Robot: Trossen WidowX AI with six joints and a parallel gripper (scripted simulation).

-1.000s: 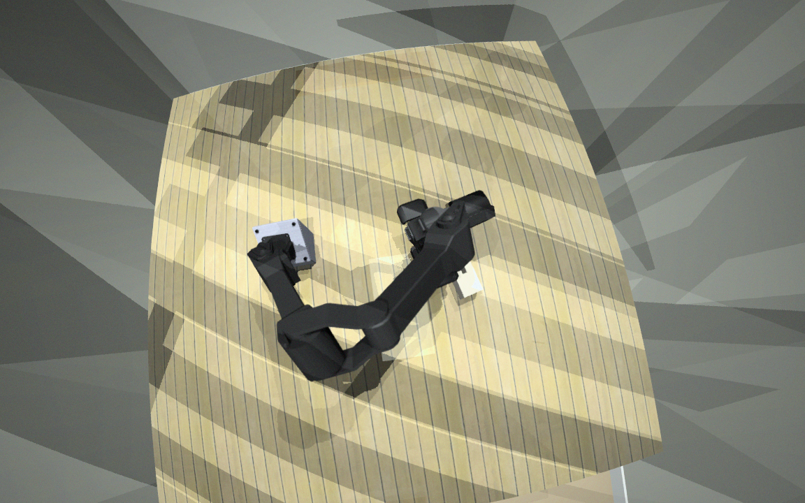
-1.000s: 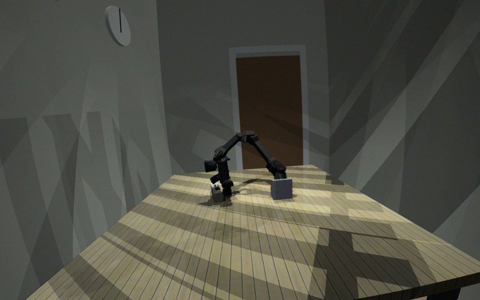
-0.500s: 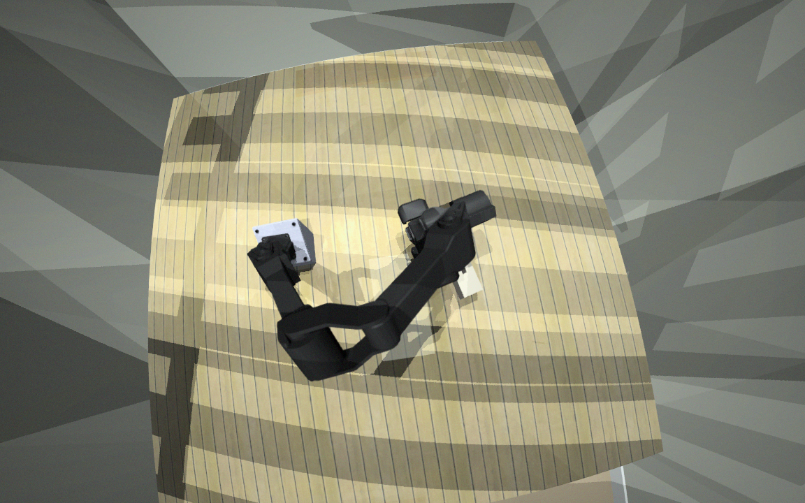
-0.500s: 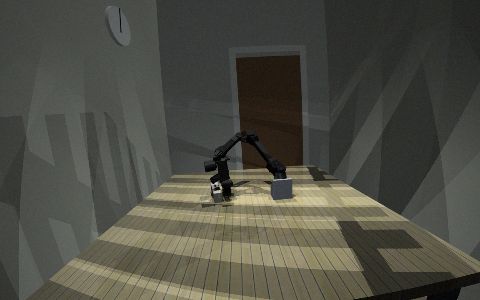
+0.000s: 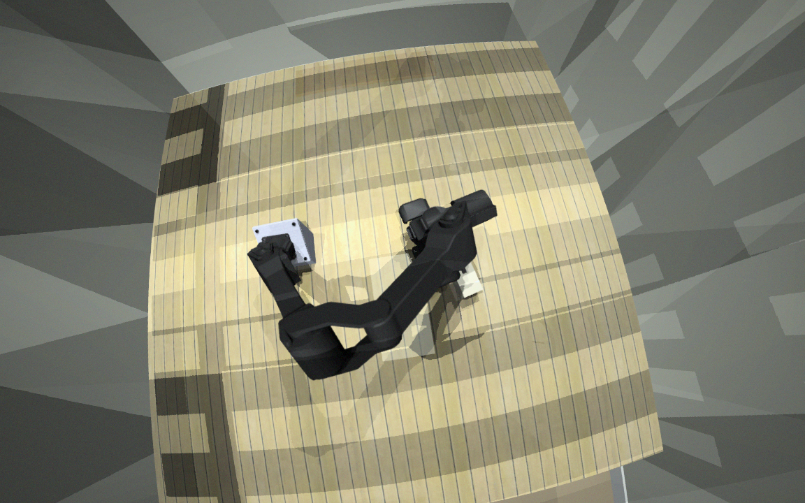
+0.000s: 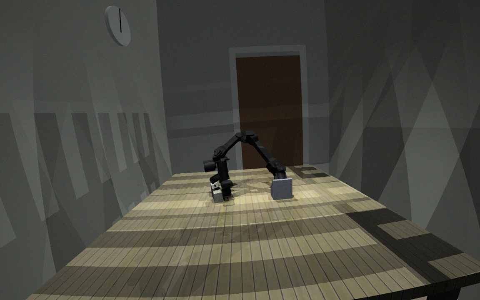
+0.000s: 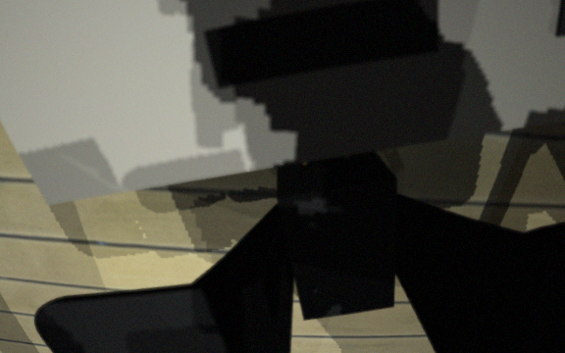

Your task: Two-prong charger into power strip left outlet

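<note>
The two-prong charger is 2 cm ahead of my gripper tip and 1 cm above it.
</note>
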